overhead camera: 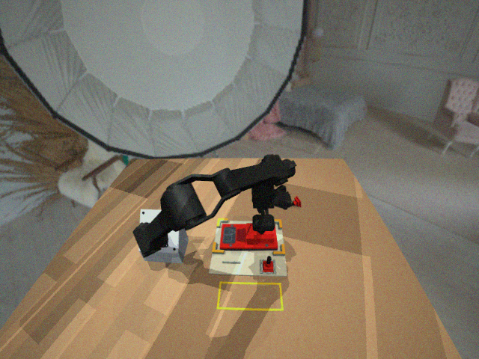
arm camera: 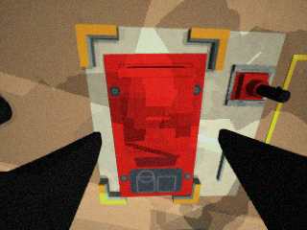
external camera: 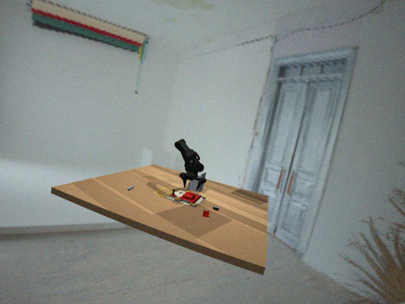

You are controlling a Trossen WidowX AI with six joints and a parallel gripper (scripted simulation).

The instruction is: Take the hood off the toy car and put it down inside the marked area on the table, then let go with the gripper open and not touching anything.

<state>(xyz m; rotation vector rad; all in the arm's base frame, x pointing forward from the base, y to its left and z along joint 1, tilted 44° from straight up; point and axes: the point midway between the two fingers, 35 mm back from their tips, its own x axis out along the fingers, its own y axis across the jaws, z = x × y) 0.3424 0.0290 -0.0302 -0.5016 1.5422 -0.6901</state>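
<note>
Now: gripper tip 5 cm above the red hood. Round my gripper tip: black wheel 1 cm ahead, 21 cm to the left, 8 cm below.
</note>
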